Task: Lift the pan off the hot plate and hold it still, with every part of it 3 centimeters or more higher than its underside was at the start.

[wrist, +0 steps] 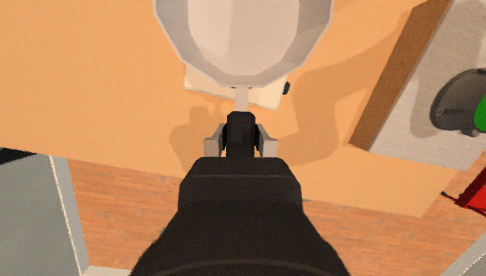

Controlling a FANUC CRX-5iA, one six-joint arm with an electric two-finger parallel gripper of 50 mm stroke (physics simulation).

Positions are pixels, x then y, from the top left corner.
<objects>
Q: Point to a cream hot plate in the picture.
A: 269, 97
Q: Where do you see a grey pan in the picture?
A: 243, 51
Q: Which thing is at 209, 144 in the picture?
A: My gripper.
</objects>
